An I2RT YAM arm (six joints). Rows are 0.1 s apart.
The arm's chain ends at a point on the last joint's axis. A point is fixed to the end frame.
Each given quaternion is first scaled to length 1.
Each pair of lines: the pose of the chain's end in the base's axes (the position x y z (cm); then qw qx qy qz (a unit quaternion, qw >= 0)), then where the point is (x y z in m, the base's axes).
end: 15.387 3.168 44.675 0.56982 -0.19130 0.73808 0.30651
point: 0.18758 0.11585 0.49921
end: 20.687 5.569 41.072 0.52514 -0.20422 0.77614 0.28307
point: 0.24448 0.14427 0.45211
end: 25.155 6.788 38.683 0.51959 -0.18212 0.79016 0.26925
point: 0.29489 0.15472 0.42626
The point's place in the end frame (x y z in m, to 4 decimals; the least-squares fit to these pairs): -0.0540 0.0532 0.0723
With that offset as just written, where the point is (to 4 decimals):
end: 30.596 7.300 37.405 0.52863 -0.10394 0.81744 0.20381
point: 0.3675 0.1502 0.4090
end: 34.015 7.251 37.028 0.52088 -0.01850 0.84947 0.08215
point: 0.4223 0.1335 0.3925
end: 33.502 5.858 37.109 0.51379 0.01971 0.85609 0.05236
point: 0.4232 0.1117 0.3906
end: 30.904 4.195 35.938 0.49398 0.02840 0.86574 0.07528
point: 0.3974 0.0952 0.3776
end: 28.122 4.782 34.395 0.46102 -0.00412 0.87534 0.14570
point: 0.3630 0.1106 0.3625
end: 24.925 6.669 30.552 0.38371 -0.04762 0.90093 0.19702
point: 0.3231 0.1403 0.3154
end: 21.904 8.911 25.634 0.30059 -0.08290 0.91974 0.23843
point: 0.2839 0.1713 0.2580
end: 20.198 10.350 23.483 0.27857 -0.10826 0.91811 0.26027
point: 0.2610 0.1901 0.2364
